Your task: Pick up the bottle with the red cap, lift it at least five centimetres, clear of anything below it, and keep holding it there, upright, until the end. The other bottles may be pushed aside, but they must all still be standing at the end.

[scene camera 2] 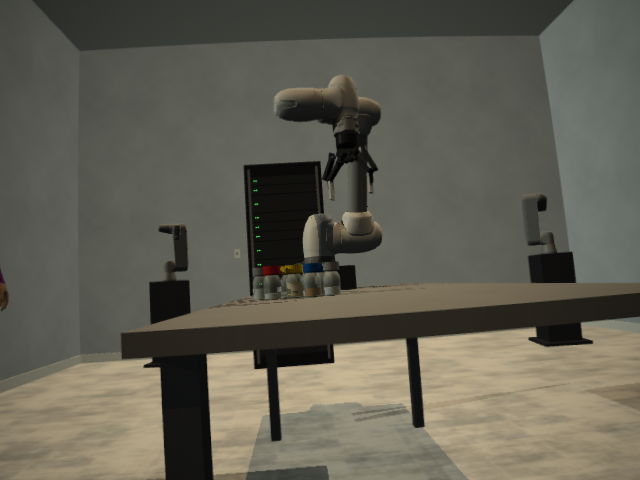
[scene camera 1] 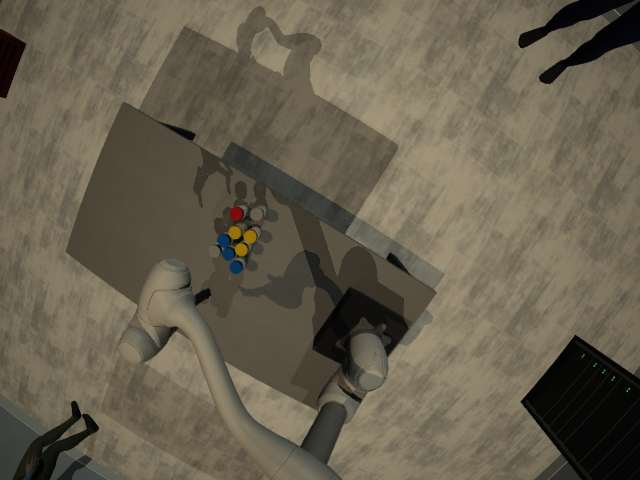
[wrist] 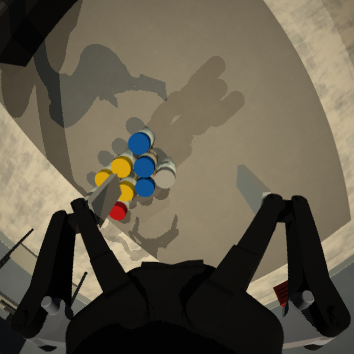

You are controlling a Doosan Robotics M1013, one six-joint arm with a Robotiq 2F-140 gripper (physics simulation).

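Frame: origin at the arm's base, x ahead, y left, z up, level; millimetres.
Seen in the pictures: gripper, between the fingertips: (scene camera 2: pixel 351 196) (scene camera 1: pixel 195 293) (wrist: pixel 176 179); arm's base, origin of its link: (scene camera 1: pixel 363 341).
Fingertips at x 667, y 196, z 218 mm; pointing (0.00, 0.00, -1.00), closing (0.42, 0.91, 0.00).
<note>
Offsets run from my fingertips to a thing's top centre.
The red-capped bottle @(dx +93, dy -267, dz -220 mm) (scene camera 1: pixel 236 213) (scene camera 2: pixel 271 284) (wrist: pixel 118 211) stands upright on the table (scene camera 1: pixel 113 196) (scene camera 2: pixel 413 320) (wrist: pixel 270 100), at one end of a tight group. A grey-capped bottle @(dx +27, dy -321, dz -220 mm) (scene camera 1: pixel 257 212) is beside it, and a yellow-capped bottle @(dx +49, dy -203, dz -220 mm) (scene camera 1: pixel 235 232) is close on another side. My gripper (scene camera 2: pixel 351 190) (wrist: pixel 176 179) is wide open and empty, pointing down, high above the table and off to one side of the group. In the wrist view its left finger pad overlaps part of the yellow caps and hides what lies behind it. The arm mostly hides the gripper in scene camera 1.
More yellow-capped bottles (scene camera 1: pixel 250 236) (wrist: pixel 121 167), several blue-capped bottles @(dx -44, dy -88, dz -220 mm) (scene camera 1: pixel 236 267) (wrist: pixel 139 143) and another grey-capped bottle @(dx +68, dy -81, dz -220 mm) (scene camera 1: pixel 214 250) (wrist: pixel 165 177) stand upright close together. The arm's black base block (scene camera 1: pixel 330 330) is at the table's other end. A black rack (scene camera 2: pixel 281 206) stands behind the table.
</note>
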